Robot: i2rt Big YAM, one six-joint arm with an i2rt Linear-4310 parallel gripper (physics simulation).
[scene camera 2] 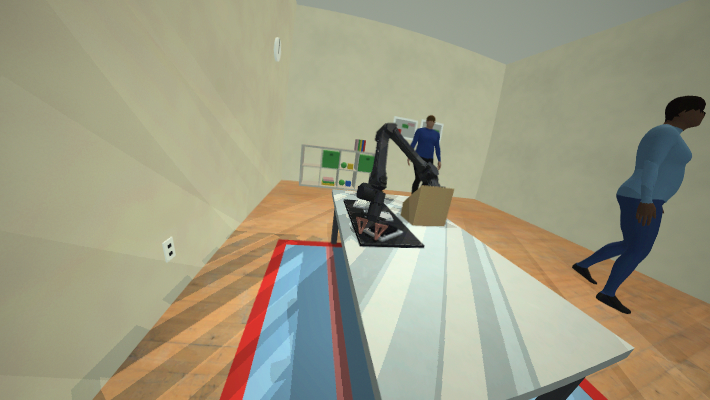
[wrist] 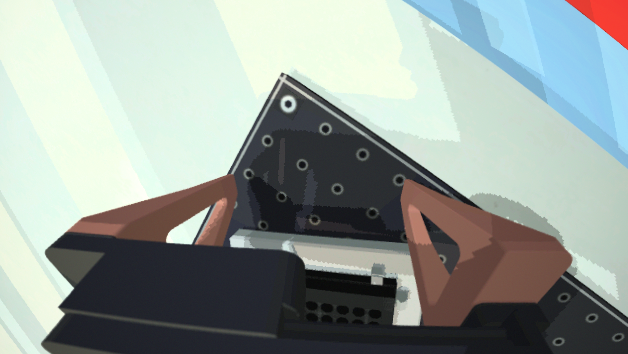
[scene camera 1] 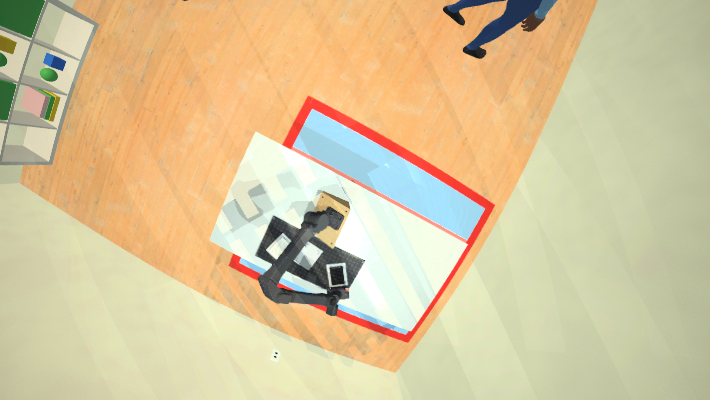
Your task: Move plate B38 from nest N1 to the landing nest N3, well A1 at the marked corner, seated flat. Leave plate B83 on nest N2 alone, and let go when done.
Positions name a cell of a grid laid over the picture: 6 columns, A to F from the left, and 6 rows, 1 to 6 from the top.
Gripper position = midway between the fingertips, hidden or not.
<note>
In view: my gripper (wrist: D4) and a nest (wrist: D5).
</note>
